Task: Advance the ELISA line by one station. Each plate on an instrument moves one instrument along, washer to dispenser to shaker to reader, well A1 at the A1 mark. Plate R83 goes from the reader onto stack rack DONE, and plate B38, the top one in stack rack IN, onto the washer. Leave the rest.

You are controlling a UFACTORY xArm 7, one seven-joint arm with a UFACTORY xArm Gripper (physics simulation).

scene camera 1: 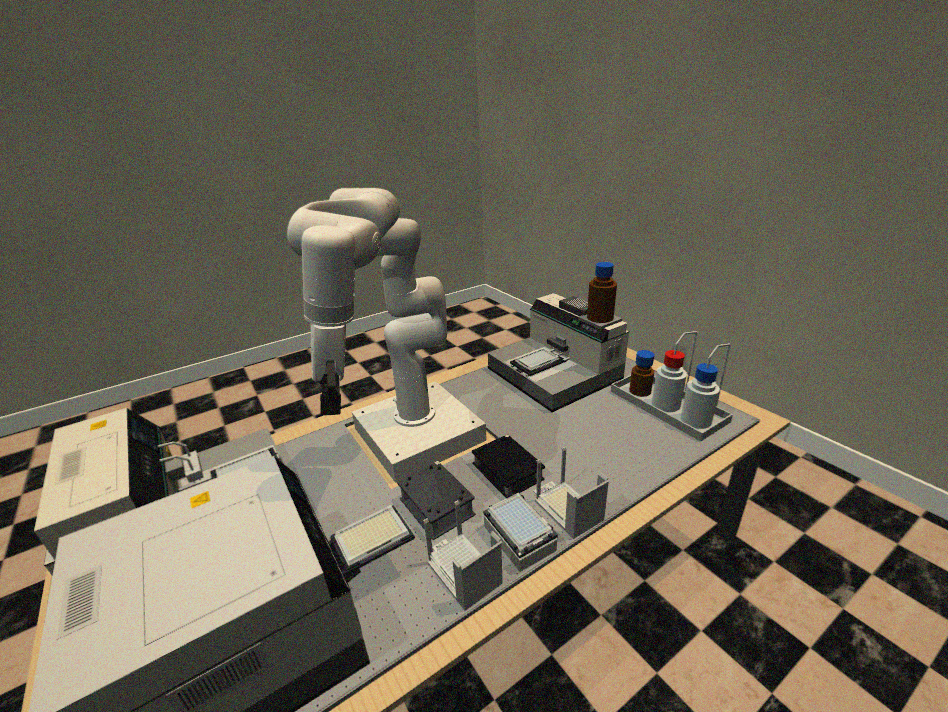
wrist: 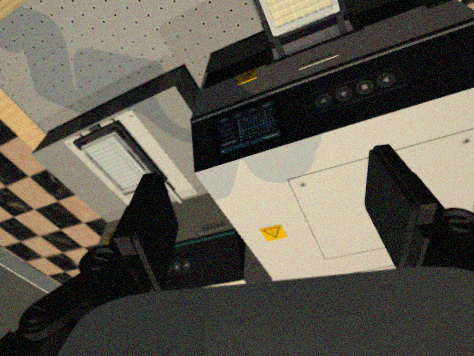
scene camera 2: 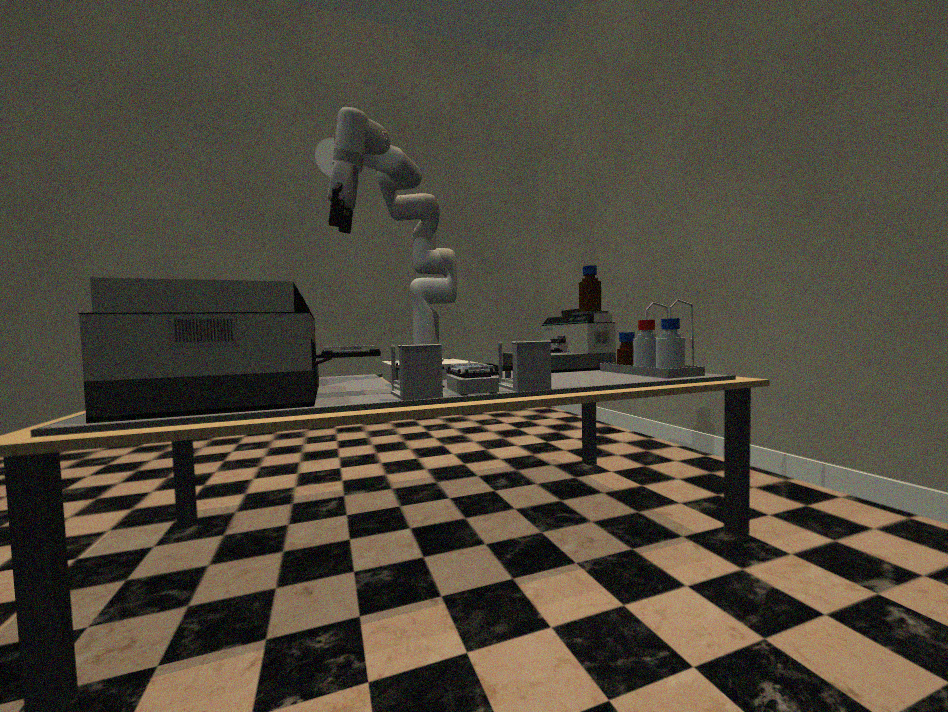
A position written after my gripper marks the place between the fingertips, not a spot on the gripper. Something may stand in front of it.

My gripper (scene camera 1: 329, 397) is open and holds nothing. Also in view: a blue-tinted plate (scene camera 1: 521, 523), an upright rack holder (scene camera 1: 479, 577) and a black plate nest (scene camera 1: 348, 569).
My gripper also shows in the wrist view (wrist: 266, 188) and in scene camera 2 (scene camera 2: 339, 229). The upright rack holder is seen too in scene camera 2 (scene camera 2: 420, 366). The wrist view does not show the blue-tinted plate: it is out of frame.
